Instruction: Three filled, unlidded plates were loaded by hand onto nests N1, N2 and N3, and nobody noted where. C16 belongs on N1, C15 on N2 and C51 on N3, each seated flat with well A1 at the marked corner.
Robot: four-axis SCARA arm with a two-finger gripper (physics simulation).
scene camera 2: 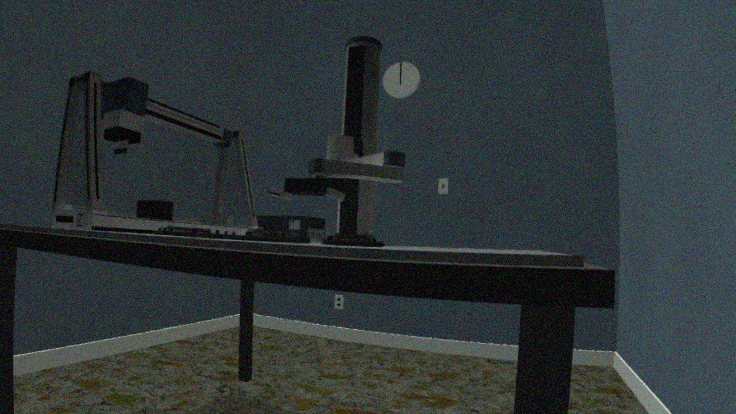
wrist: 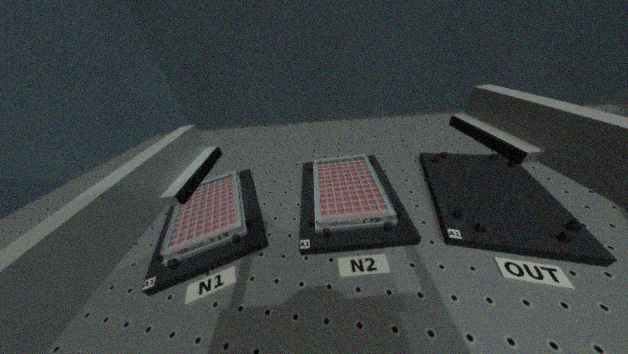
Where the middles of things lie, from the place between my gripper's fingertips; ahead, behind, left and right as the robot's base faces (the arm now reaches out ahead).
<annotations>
I see my gripper 80 mm short of the plate C16 (wrist: pixel 348 195), 10 mm to the left of it and 120 mm above it. From my hand the other things lie so: label (wrist: pixel 543 274): 10 mm behind, 160 mm to the right, 130 mm below; nest N2 (wrist: pixel 405 233): 80 mm ahead, 10 mm to the right, 130 mm below; plate C15 (wrist: pixel 215 212): 40 mm ahead, 170 mm to the left, 120 mm below.
</annotations>
